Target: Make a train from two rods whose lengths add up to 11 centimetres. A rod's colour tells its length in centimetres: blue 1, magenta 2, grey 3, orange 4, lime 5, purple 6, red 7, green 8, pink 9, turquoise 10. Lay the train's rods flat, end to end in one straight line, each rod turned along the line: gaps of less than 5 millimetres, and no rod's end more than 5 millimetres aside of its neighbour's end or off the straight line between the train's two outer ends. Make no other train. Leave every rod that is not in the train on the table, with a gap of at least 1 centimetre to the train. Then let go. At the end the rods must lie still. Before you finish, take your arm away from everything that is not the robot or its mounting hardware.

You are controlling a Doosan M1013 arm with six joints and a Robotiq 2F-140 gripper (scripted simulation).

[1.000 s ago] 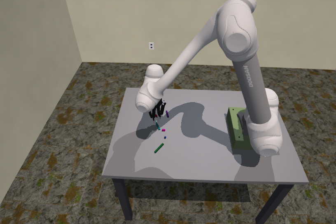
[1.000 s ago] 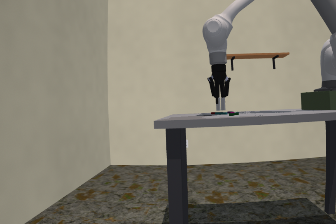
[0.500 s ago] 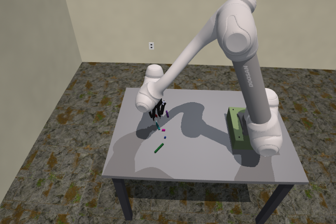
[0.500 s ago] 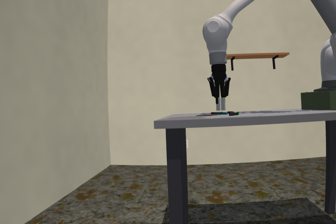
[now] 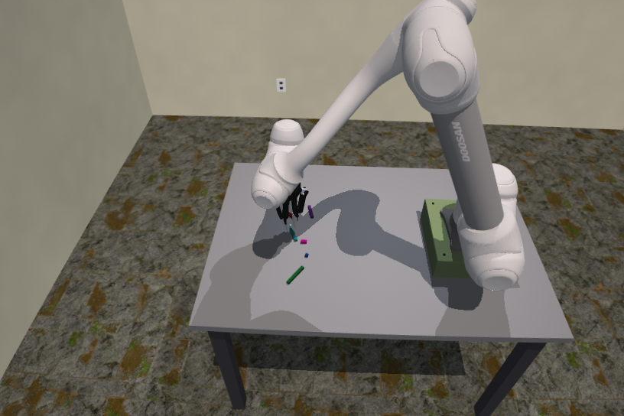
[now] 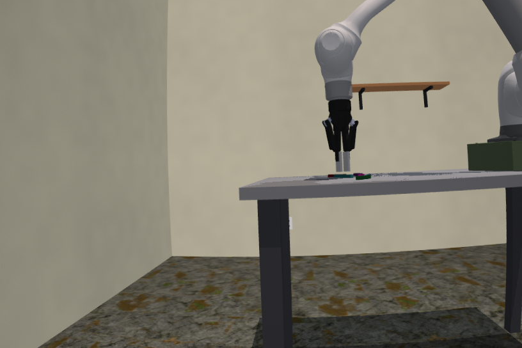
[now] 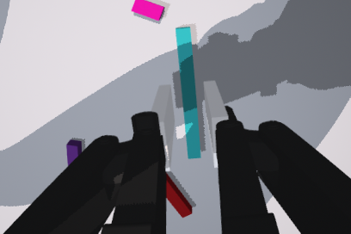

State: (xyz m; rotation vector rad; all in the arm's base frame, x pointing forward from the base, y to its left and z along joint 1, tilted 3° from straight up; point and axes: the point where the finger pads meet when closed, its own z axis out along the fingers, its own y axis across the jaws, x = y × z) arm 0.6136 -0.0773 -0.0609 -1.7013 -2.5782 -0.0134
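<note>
My gripper is now 5 cm above the turquoise rod. From my hand the other things lie so: magenta rod 5 cm to the left, 5 cm below, 5 cm behind; then purple rod 10 cm to the right, 7 cm behind, 5 cm below; then red rod 8 cm to the right, 5 cm below, 1 cm ahead.
</note>
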